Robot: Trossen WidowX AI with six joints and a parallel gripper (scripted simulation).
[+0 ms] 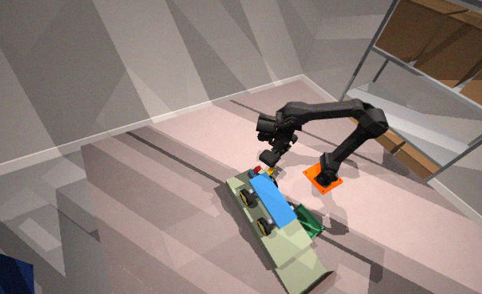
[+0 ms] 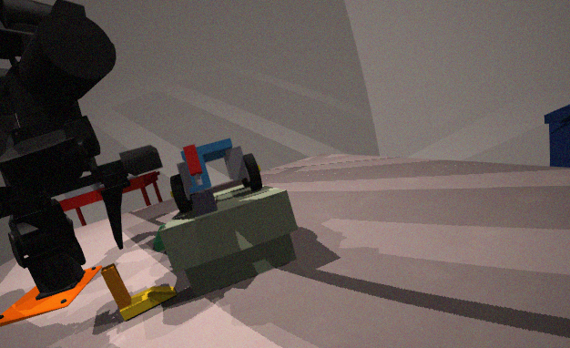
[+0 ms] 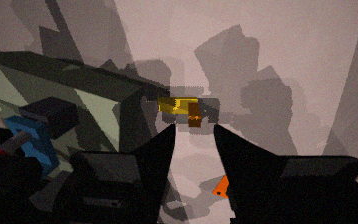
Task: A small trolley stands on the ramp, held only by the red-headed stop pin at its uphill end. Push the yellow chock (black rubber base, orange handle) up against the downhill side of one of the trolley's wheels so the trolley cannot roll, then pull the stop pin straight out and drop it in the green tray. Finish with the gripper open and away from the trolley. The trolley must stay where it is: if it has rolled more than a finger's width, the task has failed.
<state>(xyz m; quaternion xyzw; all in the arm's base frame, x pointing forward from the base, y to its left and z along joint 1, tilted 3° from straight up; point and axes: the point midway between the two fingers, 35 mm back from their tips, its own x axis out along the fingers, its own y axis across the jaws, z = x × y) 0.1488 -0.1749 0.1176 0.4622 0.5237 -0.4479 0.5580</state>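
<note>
The yellow chock is 20 mm ahead of my gripper tip and 60 mm below it. The rest, counted from my gripper tip: blue trolley 170 mm ahead, 120 mm to the left, 30 mm above; pale green ramp 170 mm ahead, 130 mm to the left, 30 mm below; red-headed stop pin 130 mm ahead, 10 mm to the left, 50 mm above.
</note>
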